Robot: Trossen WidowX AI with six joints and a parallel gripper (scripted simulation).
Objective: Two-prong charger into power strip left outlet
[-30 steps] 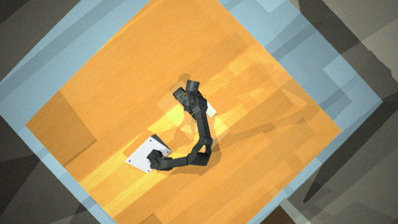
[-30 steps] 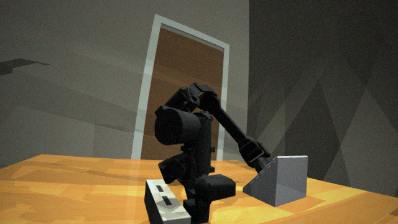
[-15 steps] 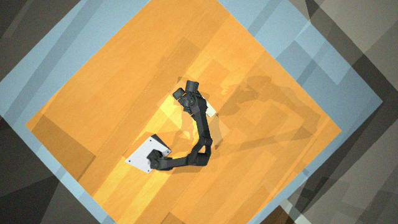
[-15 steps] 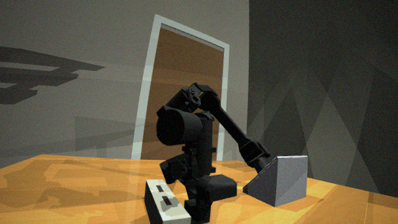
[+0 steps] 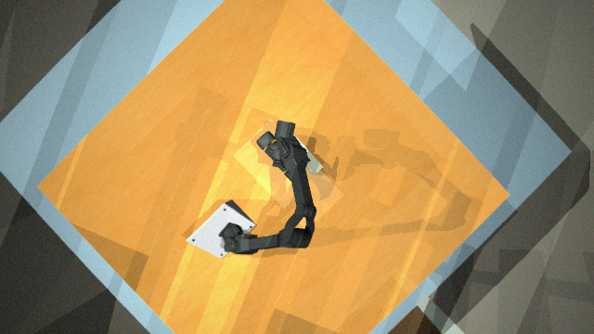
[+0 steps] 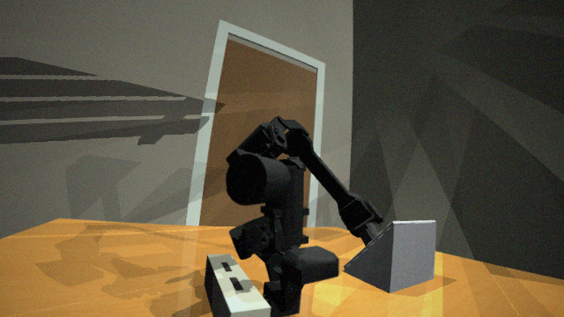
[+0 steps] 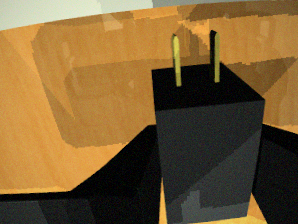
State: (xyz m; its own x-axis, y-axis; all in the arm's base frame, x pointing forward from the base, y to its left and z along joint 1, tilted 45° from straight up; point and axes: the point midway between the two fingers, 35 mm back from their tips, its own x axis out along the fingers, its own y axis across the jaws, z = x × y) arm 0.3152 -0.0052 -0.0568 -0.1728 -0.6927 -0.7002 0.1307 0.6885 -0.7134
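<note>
Now: gripper tip 2 cm short of the box-shaped charger and 1 cm below it.
</note>
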